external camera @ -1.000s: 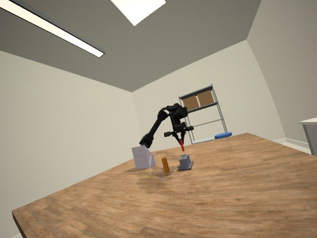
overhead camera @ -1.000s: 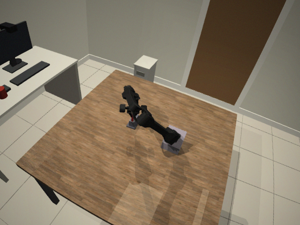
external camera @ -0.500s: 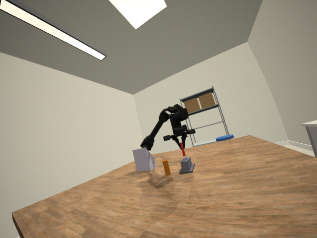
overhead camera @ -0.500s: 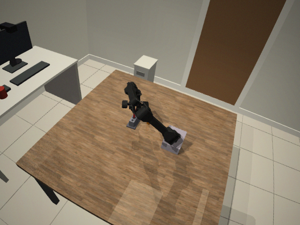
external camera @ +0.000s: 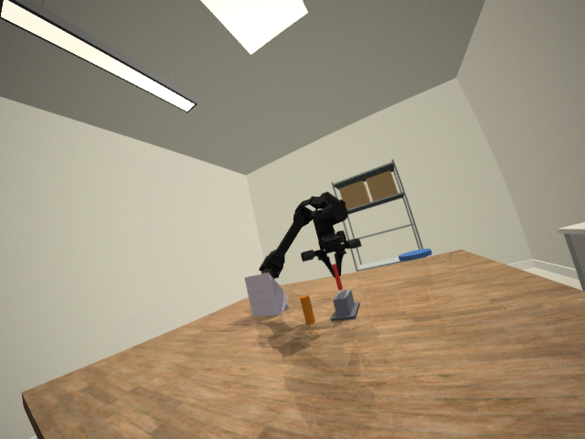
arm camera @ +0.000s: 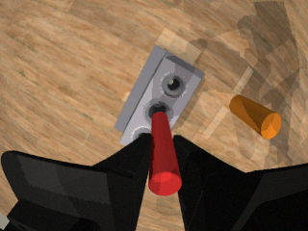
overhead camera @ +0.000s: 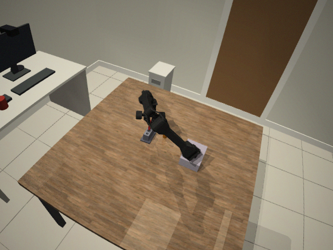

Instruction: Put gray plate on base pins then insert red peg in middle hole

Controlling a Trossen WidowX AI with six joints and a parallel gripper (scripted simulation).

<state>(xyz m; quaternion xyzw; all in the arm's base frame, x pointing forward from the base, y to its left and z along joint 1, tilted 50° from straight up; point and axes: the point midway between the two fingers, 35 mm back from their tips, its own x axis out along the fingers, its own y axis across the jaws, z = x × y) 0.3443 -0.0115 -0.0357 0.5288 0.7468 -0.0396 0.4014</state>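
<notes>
Right now my gripper tip is right at the red peg. Also, from my gripper tip: orange cylinder (9 cm behind, 7 cm to the right, 7 cm below); gray plate (7 cm below); dark base (11 cm below).
</notes>
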